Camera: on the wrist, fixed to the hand. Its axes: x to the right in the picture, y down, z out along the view.
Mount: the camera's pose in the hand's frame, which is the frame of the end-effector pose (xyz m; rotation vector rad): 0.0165 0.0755 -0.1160 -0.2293 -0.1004 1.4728
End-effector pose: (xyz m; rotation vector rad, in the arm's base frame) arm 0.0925 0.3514 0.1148 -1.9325 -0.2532 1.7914
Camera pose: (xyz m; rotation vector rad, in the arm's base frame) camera 0.1932 0.2676 0.0671 1.5034 -0.8505 -1.7403
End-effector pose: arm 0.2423 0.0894 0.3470 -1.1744 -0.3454 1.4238
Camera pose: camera 0.2944 0.0362 0.2292 1.5464 -0.4250 -2.6179
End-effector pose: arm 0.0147 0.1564 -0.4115 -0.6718 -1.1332 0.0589
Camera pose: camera 0.1421 0.1693 -0.4666 -1.5993 -0.5217 1.2279
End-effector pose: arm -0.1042 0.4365 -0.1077 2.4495 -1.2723 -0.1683
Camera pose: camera -0.1206 0.4153 0.0291 0.8548 -2.4995 -0.0149
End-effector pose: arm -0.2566 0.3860 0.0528 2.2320 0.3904 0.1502
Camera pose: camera -0.2515 0.4315 0.1845 1.8404 -1.3039 0.7752
